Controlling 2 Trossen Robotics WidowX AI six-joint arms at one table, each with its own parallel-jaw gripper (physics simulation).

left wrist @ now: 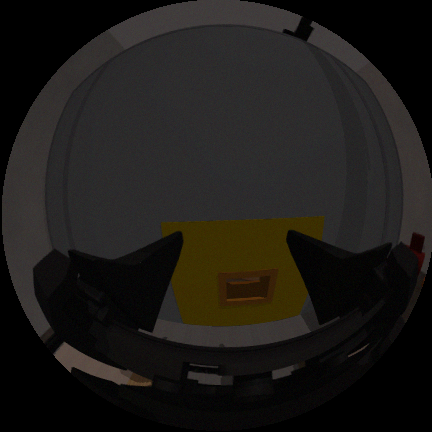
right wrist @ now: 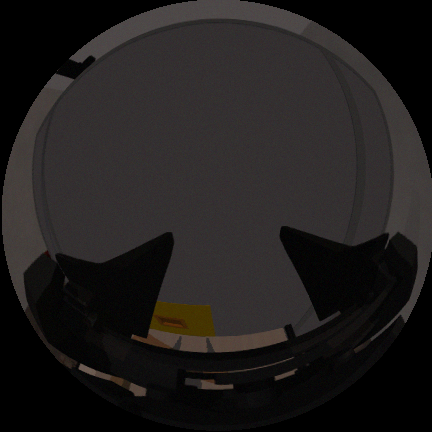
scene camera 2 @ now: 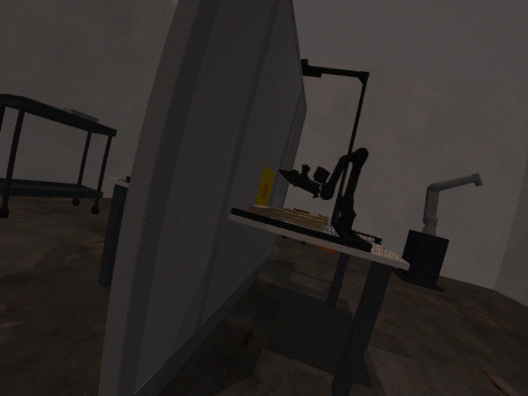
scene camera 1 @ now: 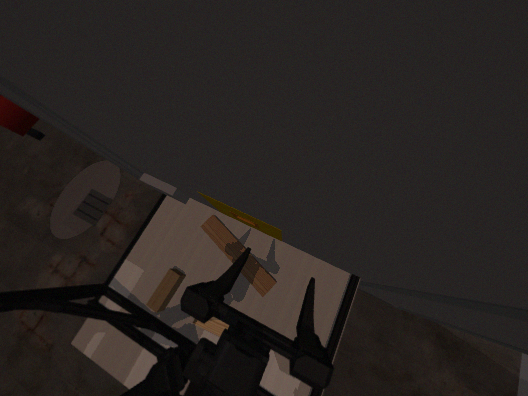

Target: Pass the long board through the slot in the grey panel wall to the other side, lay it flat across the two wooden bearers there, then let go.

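Frame: origin at the left arm's base, x back, y right, z up, level; centimetres.
Where they show: left gripper, fingertip midpoint: (left wrist: 235, 236) (scene camera 2: 280, 171); right gripper, fingertip midpoint: (right wrist: 227, 234) (scene camera 1: 280, 262); left arm's base, link origin: (scene camera 2: 343, 228); right arm's base, link origin: (scene camera 1: 184, 357).
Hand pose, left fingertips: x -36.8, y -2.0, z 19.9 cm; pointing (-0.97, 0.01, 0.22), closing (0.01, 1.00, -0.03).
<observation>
Things, the pixels of their centre, and the offset from my left fingertips. "*": a spot on its surface instead.
- long brown wooden board, surface spot: (scene camera 1: 261, 281) * dz -17.9, dx -25.7, dy -9.4 cm
- yellow plate, surface spot: (left wrist: 200, 260) * dz -5.7, dx -6.3, dy -4.4 cm
- orange-rimmed slot, surface spot: (left wrist: 222, 291) * dz -11.5, dx -6.2, dy -1.4 cm
A long brown wooden board (scene camera 1: 261, 281) lies flat and slantwise on the table, below the yellow plate (scene camera 1: 270, 232) (left wrist: 200, 260) (right wrist: 202, 320) on the grey panel wall (scene camera 1: 300, 125) (scene camera 2: 220, 150) (left wrist: 215, 125) (right wrist: 215, 150). The orange-rimmed slot (left wrist: 222, 291) is in that plate. My right gripper (scene camera 1: 280, 264) (right wrist: 227, 234) is open and empty above the table; one finger overlaps the board in scene camera 1. My left gripper (left wrist: 235, 236) (scene camera 2: 281, 171) is open and empty, facing the slot. Low wooden pieces (scene camera 2: 305, 218) lie below it; I cannot tell which are bearers.
Two paler wooden blocks (scene camera 1: 166, 290) (scene camera 1: 212, 327) lie on the right arm's table, the second partly hidden by the arm. The left arm's table (scene camera 2: 310, 239) has a dark edge rail beside the wall. A dark cart (scene camera 2: 60, 117) stands beyond the wall.
</observation>
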